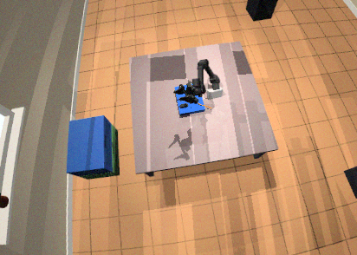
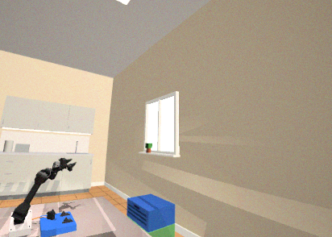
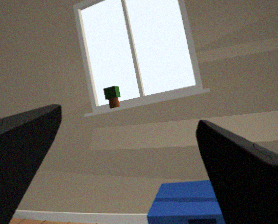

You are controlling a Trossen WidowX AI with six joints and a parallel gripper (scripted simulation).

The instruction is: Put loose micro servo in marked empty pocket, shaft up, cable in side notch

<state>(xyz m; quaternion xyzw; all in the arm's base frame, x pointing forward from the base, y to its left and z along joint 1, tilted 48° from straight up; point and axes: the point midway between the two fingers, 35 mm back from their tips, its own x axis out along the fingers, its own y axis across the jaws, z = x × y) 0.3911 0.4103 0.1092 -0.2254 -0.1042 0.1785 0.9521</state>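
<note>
The blue deck lies 180 mm behind my gripper tip, 200 mm to the right of it and 480 mm below it.
</note>
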